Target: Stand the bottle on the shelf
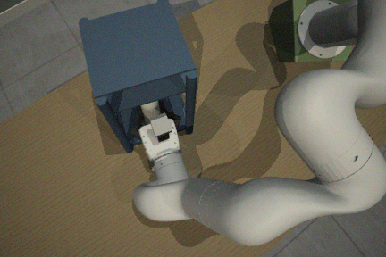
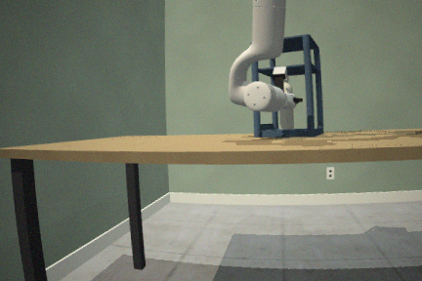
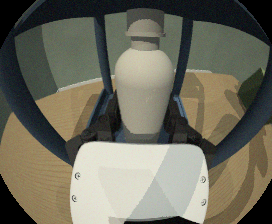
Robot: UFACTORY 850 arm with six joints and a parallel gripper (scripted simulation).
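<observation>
Now: hand 1 cm past the blue shelving unit, 6 cm to the left of it and 5 cm below it.
</observation>
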